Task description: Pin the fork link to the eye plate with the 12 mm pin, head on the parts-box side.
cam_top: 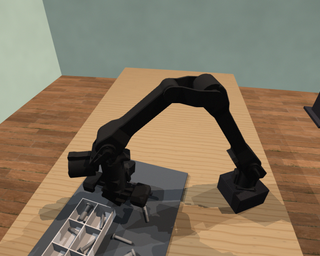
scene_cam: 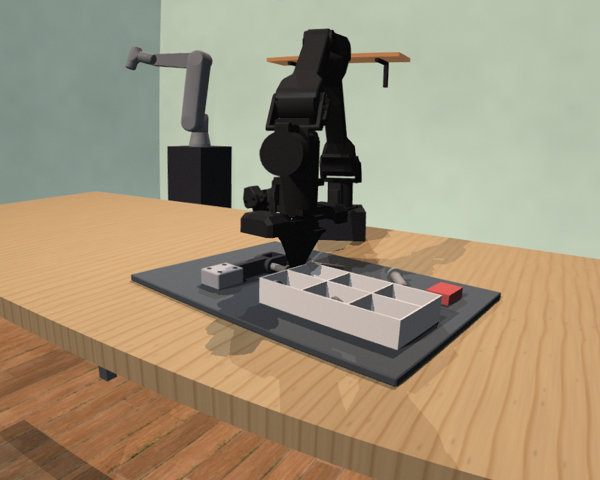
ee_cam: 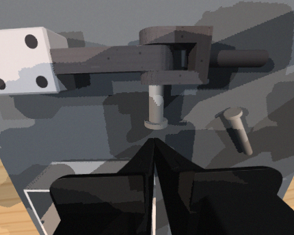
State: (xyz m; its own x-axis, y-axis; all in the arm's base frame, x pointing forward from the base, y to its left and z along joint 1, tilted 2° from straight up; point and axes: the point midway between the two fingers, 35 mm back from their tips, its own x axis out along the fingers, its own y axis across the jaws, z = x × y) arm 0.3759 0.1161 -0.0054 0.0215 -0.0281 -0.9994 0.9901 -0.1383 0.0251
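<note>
My gripper is now 40 mm to the left of the thick pin, 40 mm above it and 10 mm past it. Also, from my hand: grey mounting block 80 mm to the right, 80 mm ahead, 30 mm below; dark bar 70 mm to the right, 30 mm below; dark mat 50 mm below, 30 mm to the left.
</note>
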